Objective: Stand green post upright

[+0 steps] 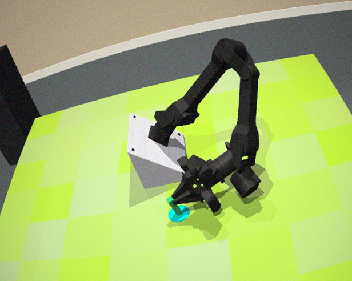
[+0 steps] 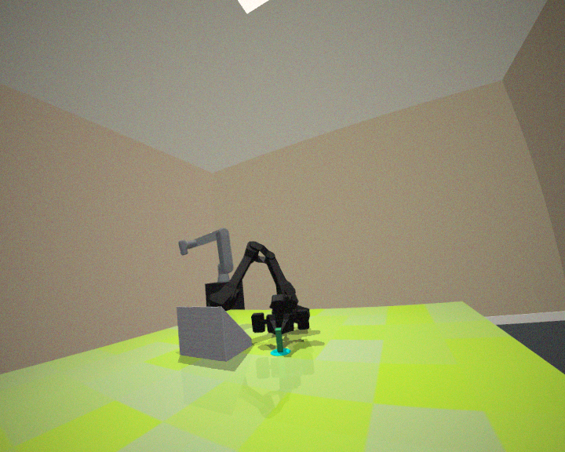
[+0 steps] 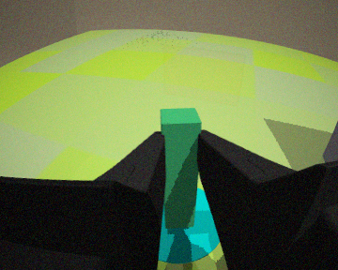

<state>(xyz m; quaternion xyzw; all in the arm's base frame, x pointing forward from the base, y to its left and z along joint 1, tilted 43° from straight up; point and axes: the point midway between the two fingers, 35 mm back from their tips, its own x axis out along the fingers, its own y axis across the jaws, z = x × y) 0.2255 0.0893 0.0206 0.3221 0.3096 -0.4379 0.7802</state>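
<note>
My gripper tip is now 2 cm above the green post. Also, from my gripper tip: cyan circle: 1 cm to the left, 6 cm below.
</note>
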